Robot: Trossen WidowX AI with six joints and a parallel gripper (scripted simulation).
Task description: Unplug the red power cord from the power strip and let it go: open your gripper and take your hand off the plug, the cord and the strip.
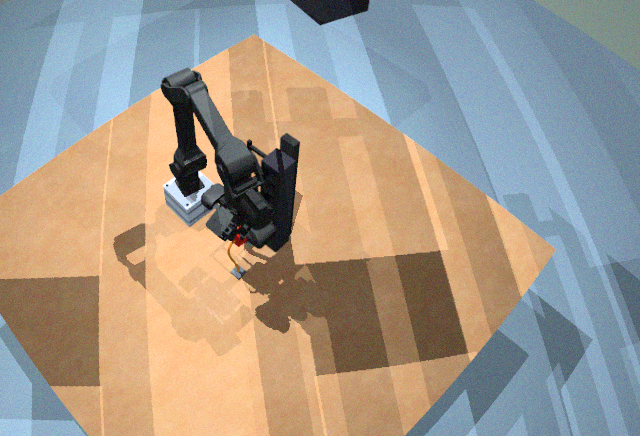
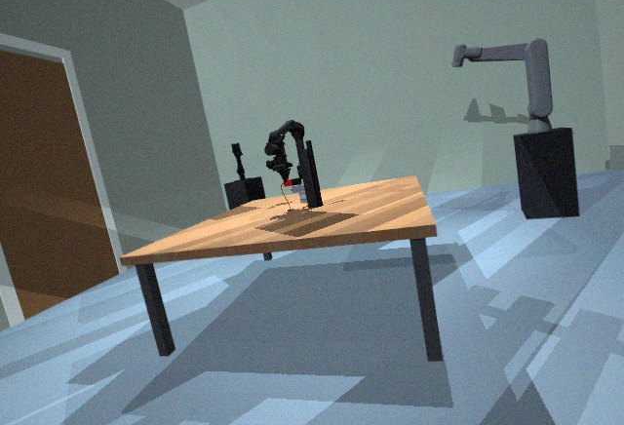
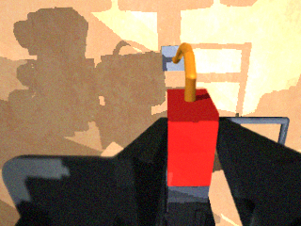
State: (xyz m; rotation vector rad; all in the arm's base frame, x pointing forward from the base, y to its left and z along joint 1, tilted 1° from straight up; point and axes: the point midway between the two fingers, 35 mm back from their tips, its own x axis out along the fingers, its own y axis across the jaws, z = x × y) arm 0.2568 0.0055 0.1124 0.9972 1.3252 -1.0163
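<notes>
Now: gripper tip 3 cm to the right of the red plug and 1 cm past it. From my gripper tip the other things lie so: grey anchor 16 cm below, 1 cm to the right; power strip 14 cm to the left, 4 cm behind.
</notes>
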